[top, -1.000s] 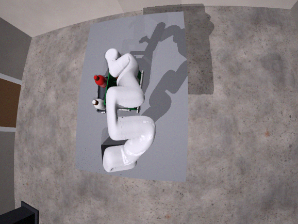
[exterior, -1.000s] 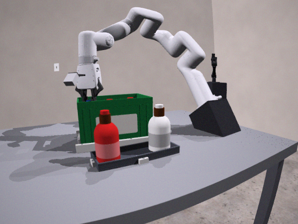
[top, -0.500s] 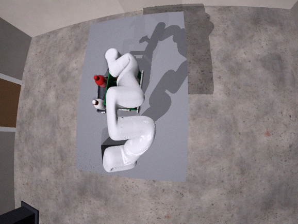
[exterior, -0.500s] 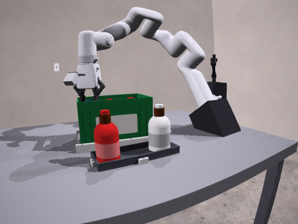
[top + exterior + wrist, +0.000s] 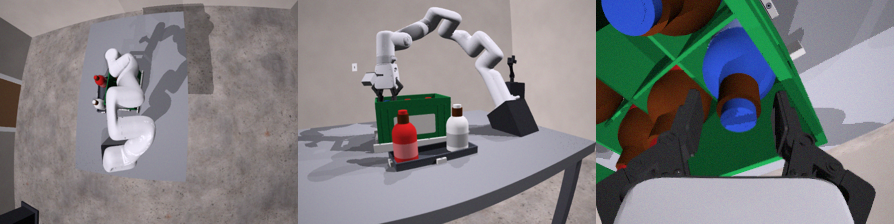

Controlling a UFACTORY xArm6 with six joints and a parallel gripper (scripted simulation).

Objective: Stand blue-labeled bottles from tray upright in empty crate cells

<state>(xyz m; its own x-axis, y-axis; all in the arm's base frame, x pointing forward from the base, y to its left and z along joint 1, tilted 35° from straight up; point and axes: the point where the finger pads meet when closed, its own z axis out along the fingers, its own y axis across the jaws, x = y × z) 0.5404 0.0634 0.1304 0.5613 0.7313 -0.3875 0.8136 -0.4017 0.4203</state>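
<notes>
The blue-labeled bottle is 7 cm below my hand. The rest, counted from my hand: red bottle 25 cm to the left, 8 cm below, 4 cm behind; dark tray 24 cm to the left, 15 cm below, 13 cm behind; green crate 9 cm behind, 8 cm below, 4 cm to the left.
</notes>
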